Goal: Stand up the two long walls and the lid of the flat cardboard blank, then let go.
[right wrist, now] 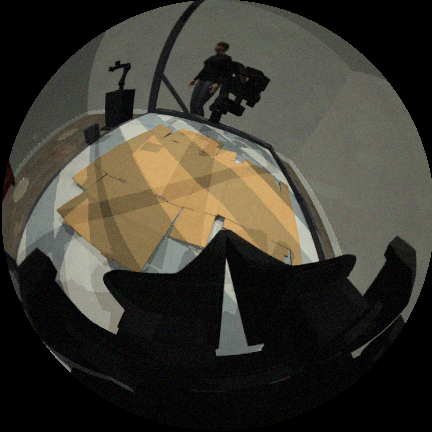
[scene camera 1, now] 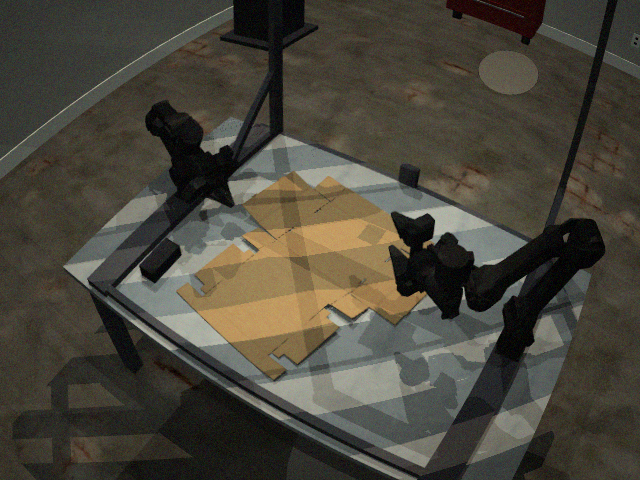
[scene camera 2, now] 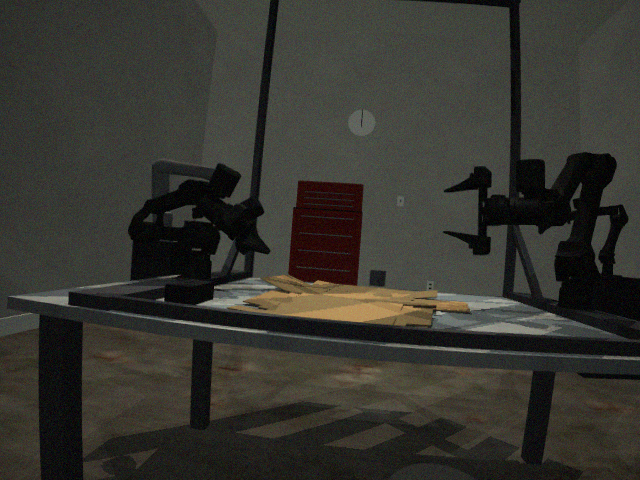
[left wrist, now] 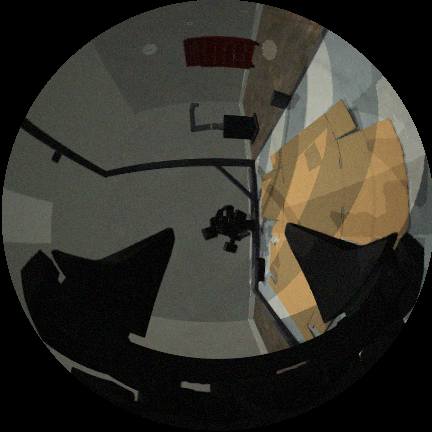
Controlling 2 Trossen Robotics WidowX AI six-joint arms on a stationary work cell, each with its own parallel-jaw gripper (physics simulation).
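Places are measured from the left arm's base along level axes (x ahead, y left, z up), in centimetres.
Where they show: left gripper, fingertip midpoint: point(right wrist: 233, 85) point(scene camera 1: 391, 229) point(scene camera 2: 443, 211) point(left wrist: 230, 231); right gripper, fingertip midpoint: point(right wrist: 224, 234) point(scene camera 1: 233, 206) point(scene camera 2: 269, 252) point(left wrist: 248, 233); left arm's base, origin of the base link: point(right wrist: 213, 121) point(scene camera 1: 510, 346) point(scene camera 2: 574, 308); right arm's base, origin of the base link: point(scene camera 2: 194, 278) point(left wrist: 253, 224).
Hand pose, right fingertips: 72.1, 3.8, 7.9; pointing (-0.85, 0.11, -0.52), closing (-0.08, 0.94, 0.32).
Observation:
Things, the pixels of their centre, and the offset from my right fingertips, as dx, dy, dz.
- black block, body centre: point(scene camera 2: 190, 291) point(scene camera 1: 160, 260) point(left wrist: 259, 268) +10.0, +18.3, -8.0
- small dark block, body centre: point(scene camera 1: 409, 174) point(scene camera 2: 377, 278) point(left wrist: 278, 99) point(right wrist: 91, 132) -26.4, -40.7, -6.7
The cardboard blank point(scene camera 1: 279, 289) point(scene camera 2: 341, 310) point(left wrist: 305, 185) point(right wrist: 200, 180) lies flat on the table, with its panels and flaps spread out. No wall or lid stands upright. My left gripper point(scene camera 1: 392, 231) point(scene camera 2: 445, 211) is wide open and empty. It hangs well above the table, over the blank's right part in scene camera 1, its fingers level and one above the other in scene camera 2. My right gripper point(scene camera 1: 231, 204) point(scene camera 2: 268, 251) point(right wrist: 224, 234) is shut with nothing between its tips. It points down at a slant beside the blank's upper-left edge in scene camera 1, above the table.
A black block point(scene camera 1: 160, 259) point(scene camera 2: 189, 292) sits by the frame rail at the left. A small dark block point(scene camera 1: 408, 175) point(scene camera 2: 377, 277) point(left wrist: 280, 99) point(right wrist: 92, 133) stands at the table's far edge. Dark frame posts point(scene camera 1: 276, 87) point(scene camera 2: 514, 103) rise from the table. A person point(right wrist: 215, 72) stands beyond it.

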